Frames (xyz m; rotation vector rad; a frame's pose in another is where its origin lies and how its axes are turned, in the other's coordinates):
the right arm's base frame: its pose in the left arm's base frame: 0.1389 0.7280 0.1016 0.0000 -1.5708 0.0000
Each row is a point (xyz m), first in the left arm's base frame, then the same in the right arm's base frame.
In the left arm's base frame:
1: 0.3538 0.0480 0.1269
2: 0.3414 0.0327 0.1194
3: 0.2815 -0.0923 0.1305
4: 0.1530 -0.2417 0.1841
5: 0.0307 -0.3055 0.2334
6: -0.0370 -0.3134 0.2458
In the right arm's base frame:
1: 0.0253 -0.6800 -0.2149
2: 0.0178 -0.6953 -0.2025
3: 0.0289 -0.8203 -0.1426
4: 0.0825 -0.9697 -0.0141
5: 0.1318 -1.0335 0.1082
6: 0.1442 -1.0414 0.1759

